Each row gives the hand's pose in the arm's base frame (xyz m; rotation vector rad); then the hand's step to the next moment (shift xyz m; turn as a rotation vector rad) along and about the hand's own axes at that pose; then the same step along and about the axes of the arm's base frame.
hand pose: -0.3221 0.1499 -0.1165 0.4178 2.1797 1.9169
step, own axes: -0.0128 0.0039 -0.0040 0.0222 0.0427 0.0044
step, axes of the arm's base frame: 0.0109 -0.0077 0.0040 -0.0162 0.0167 0.0424
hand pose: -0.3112 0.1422 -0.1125 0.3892 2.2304 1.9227
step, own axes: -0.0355 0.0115 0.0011 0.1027 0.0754 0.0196
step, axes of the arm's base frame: 0.0351 -0.0083 0.0098 -0.0855 0.0600 0.0756
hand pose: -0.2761 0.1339 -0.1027 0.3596 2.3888 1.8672
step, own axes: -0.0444 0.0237 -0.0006 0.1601 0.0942 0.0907
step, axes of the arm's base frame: 0.0459 -0.0058 0.0197 -0.1235 0.1450 0.0803
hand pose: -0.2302 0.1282 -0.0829 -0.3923 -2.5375 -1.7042
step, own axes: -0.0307 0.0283 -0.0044 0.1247 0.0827 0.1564
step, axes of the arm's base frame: 0.0361 0.0006 0.0214 -0.0861 0.1950 0.0378
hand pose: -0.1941 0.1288 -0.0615 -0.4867 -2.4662 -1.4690
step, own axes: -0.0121 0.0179 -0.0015 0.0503 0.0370 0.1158
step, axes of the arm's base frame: 0.0182 0.0046 0.0108 -0.0347 0.1267 -0.0067
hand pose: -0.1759 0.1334 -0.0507 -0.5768 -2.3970 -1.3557
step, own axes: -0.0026 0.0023 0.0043 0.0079 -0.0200 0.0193
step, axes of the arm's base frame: 0.0030 0.0043 -0.0017 -0.0183 0.0088 -0.0205
